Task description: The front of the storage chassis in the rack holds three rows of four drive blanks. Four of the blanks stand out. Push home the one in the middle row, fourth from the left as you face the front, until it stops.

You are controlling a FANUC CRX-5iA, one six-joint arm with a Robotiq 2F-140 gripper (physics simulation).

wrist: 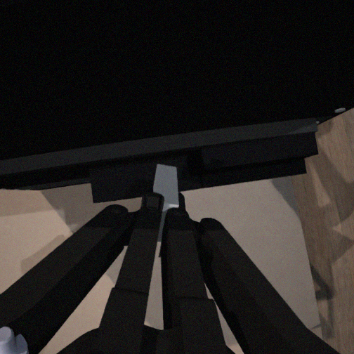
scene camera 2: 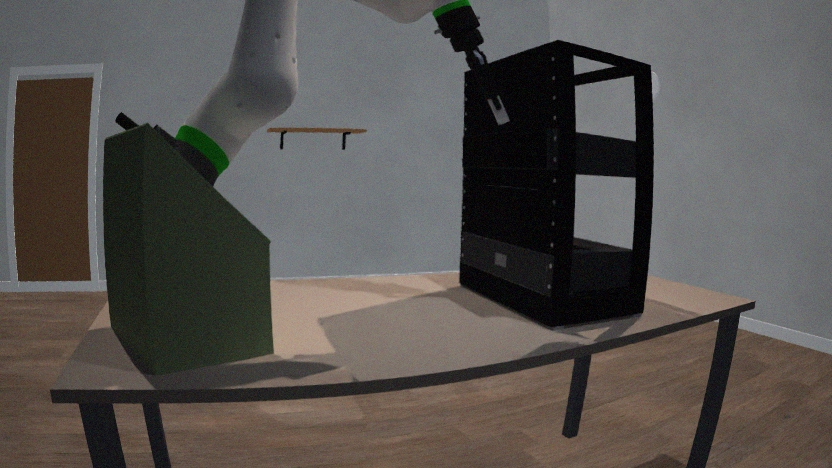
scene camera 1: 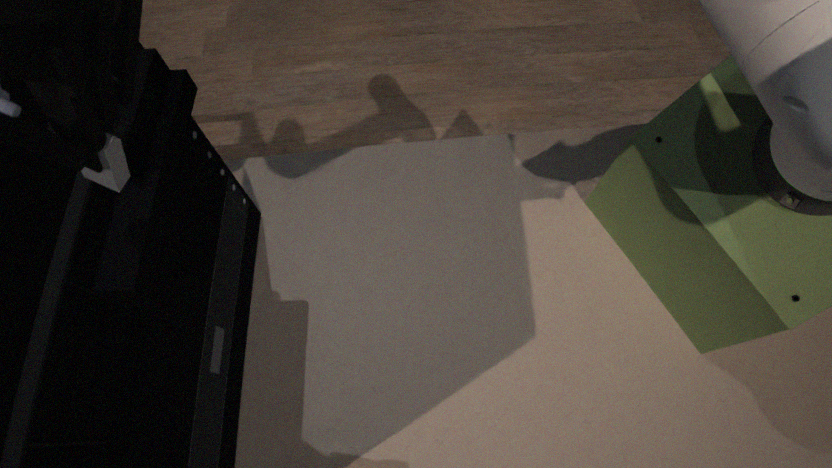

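Seen in the pictures: gripper, between the fingertips: (scene camera 2: pixel 504 123) (scene camera 1: pixel 107 176); arm's base, origin of its link: (scene camera 2: pixel 177 184).
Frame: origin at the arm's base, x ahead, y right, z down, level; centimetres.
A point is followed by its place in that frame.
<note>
The black rack (scene camera 1: pixel 251 244) {x 75.3, y -1.5, z 26.4 cm} (scene camera 2: pixel 564 174) {x 76.4, y 5.4, z -3.3 cm} has a very dark front. In the wrist view, a grey strip (wrist: pixel 75 151) runs across the front of the rack. Below it, a dark block (wrist: pixel 260 150) stands out at the right, with the edge of a lower block (wrist: pixel 280 168) under it. Another dark block (wrist: pixel 117 186) stands out left of the fingertips. I cannot tell the rows of these blanks surely. My gripper (scene camera 1: pixel 111 165) {x 70.8, y -12.3, z -14.5 cm} (scene camera 2: pixel 499 110) {x 70.8, y -12.3, z -14.5 cm} (wrist: pixel 163 180) is shut and empty, pointing down at the rack's front. Its pale tips overlap the left block's right part; contact cannot be told.
A grey lower panel (scene camera 2: pixel 477 250) {x 74.2, y -33.3, z 17.8 cm} with a pale label (scene camera 1: pixel 217 349) {x 74.6, y -19.8, z 18.1 cm} (scene camera 2: pixel 500 259) {x 74.6, y -19.8, z 18.1 cm} is in the rack below. The green pedestal (scene camera 1: pixel 645 244) {x 12.2, y -2.5, z 23.1 cm} (scene camera 2: pixel 203 279) {x 6.7, y 15.1, z 14.8 cm} carries the arm across the table (scene camera 1: pixel 610 372) {x 18.0, y -21.3, z 29.7 cm} (scene camera 2: pixel 302 302) {x 27.6, y -30.4, z 29.7 cm}. Rows of pale screws line the rack's front posts.
</note>
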